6 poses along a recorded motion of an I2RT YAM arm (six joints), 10 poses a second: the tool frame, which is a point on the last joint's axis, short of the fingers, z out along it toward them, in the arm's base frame.
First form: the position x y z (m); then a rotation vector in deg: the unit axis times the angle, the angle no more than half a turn.
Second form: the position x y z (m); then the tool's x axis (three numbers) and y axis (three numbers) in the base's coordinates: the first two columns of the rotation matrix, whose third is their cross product. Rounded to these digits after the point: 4 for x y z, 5 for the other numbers.
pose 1, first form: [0.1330 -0.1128 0.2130 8.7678 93.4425 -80.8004]
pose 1, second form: [0.1330 -0.1128 0.2130 -0.54911 -0.45873 -0.69860 0.62507 0.32945 -0.70764]
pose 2, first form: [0.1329 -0.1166 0.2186 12.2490 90.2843 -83.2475]
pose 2, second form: [0.1329 -0.1166 0.2186 -0.53543 -0.45044 -0.71443 0.67562 0.27917 -0.68235]
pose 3, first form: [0.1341 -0.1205 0.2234 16.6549 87.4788 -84.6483]
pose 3, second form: [0.1341 -0.1205 0.2234 -0.51428 -0.42982 -0.74214 0.72760 0.23941 -0.64287]
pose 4, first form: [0.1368 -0.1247 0.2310 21.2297 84.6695 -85.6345]
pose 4, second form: [0.1368 -0.1247 0.2310 -0.48785 -0.40764 -0.77190 0.77647 0.20141 -0.59710]
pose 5, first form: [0.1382 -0.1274 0.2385 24.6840 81.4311 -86.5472]
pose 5, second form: [0.1382 -0.1274 0.2385 -0.45767 -0.40136 -0.79338 0.81633 0.16391 -0.55384]
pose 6, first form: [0.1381 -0.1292 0.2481 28.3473 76.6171 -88.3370]
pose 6, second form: [0.1381 -0.1292 0.2481 -0.42132 -0.40799 -0.80996 0.85951 0.10534 -0.50015]
